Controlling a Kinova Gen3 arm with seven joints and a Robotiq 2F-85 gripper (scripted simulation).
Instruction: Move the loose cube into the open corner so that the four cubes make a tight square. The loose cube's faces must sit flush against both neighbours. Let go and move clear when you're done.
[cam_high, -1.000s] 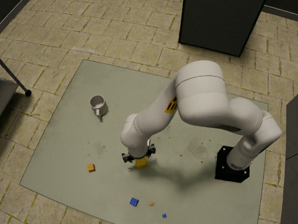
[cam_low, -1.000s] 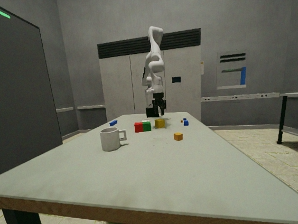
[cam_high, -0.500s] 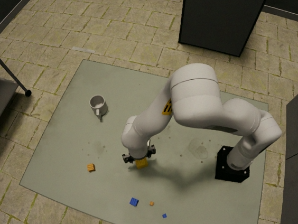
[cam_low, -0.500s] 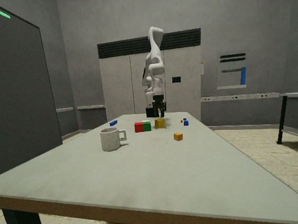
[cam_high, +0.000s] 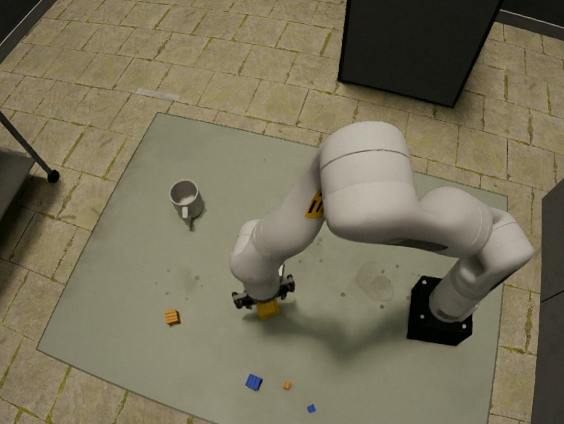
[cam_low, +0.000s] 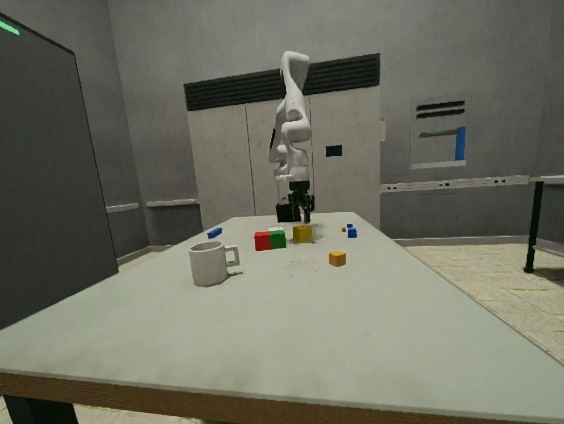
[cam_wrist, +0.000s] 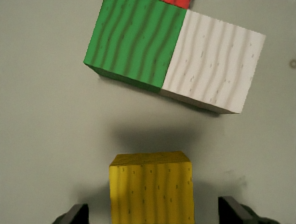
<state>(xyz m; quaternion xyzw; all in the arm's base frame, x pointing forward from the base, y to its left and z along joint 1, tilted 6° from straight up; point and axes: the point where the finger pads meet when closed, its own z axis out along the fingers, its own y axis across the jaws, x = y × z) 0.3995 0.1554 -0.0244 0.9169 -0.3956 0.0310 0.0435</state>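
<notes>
My hand is 60 mm above the yellow cube. From my hand the other things lie so: green cube (80 mm ahead, 70 mm to the right, 60 mm below); then white cube (30 mm ahead, 90 mm to the right, 60 mm below); then red cube (100 mm ahead, 120 mm to the right, 60 mm below).
</notes>
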